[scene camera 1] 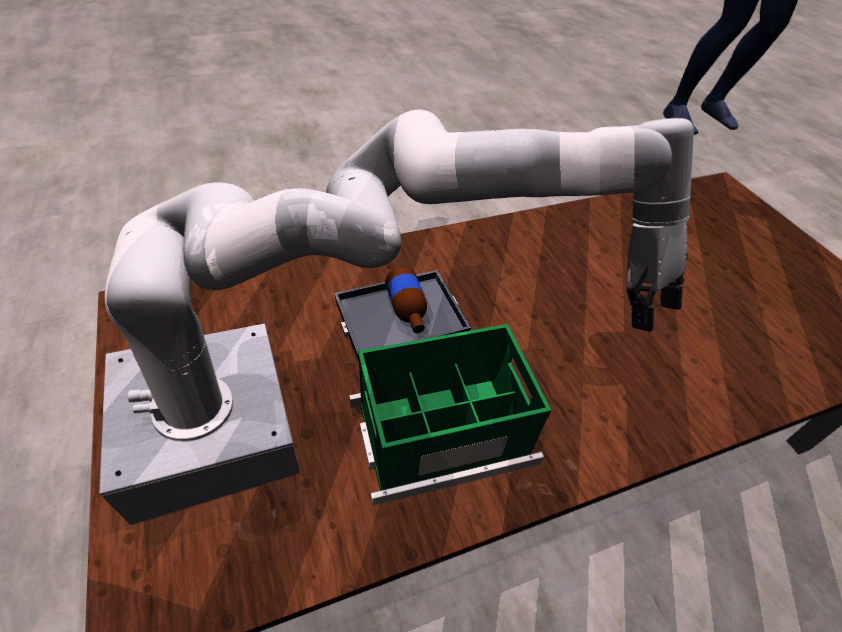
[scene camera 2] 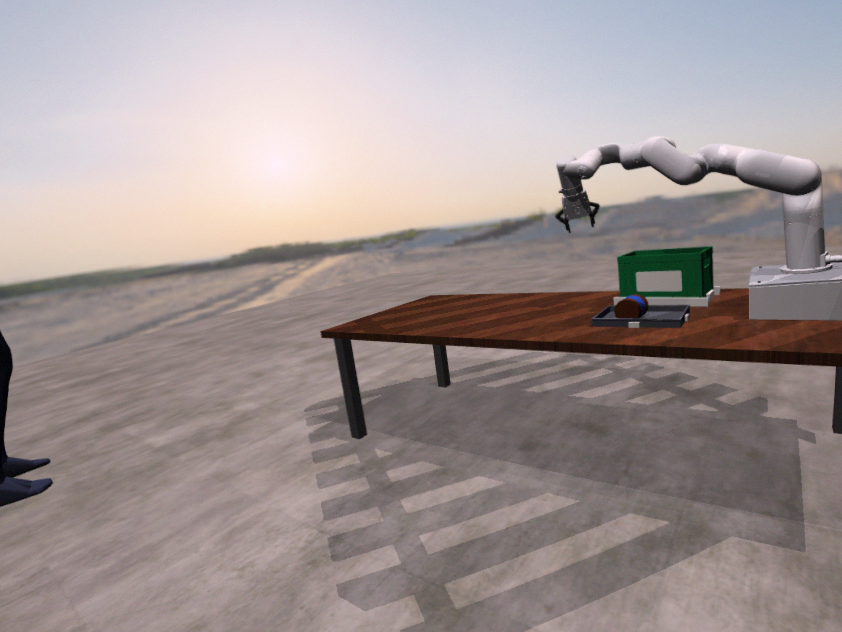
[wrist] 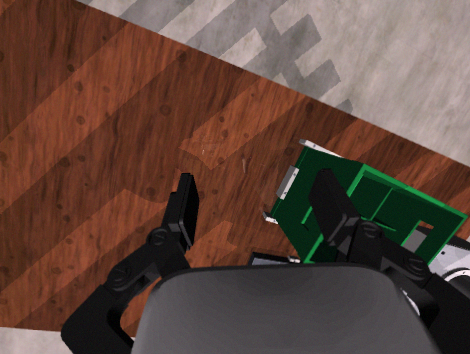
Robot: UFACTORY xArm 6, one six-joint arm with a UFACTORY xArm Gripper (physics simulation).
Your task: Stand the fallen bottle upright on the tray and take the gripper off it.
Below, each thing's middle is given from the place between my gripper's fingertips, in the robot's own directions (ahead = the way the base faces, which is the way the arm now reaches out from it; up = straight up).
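With the brown bottle [scene camera 1: 409, 303] as my reference, my hand is a good way above it, and the hand is also far to the right of the bottle and far beyond it.
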